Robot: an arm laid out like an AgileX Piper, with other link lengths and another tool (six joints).
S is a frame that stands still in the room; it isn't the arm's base.
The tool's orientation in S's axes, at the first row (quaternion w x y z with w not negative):
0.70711 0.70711 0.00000 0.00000
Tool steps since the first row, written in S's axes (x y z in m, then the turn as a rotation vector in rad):
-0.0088 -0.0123 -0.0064 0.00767 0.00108 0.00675
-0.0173 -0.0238 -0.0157 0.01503 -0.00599 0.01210
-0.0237 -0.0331 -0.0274 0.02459 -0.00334 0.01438
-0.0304 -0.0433 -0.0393 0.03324 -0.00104 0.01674
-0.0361 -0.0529 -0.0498 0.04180 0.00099 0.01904
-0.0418 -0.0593 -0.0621 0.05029 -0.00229 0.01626
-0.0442 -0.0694 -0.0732 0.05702 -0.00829 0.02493
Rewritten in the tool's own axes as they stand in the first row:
-0.0088 -0.0064 0.0123 0.00767 0.00675 -0.00108
-0.0173 -0.0157 0.0238 0.01503 0.01210 0.00599
-0.0237 -0.0274 0.0331 0.02459 0.01438 0.00334
-0.0304 -0.0393 0.0433 0.03324 0.01674 0.00104
-0.0361 -0.0498 0.0529 0.04180 0.01904 -0.00099
-0.0418 -0.0621 0.0593 0.05029 0.01626 0.00229
-0.0442 -0.0732 0.0694 0.05702 0.02493 0.00829

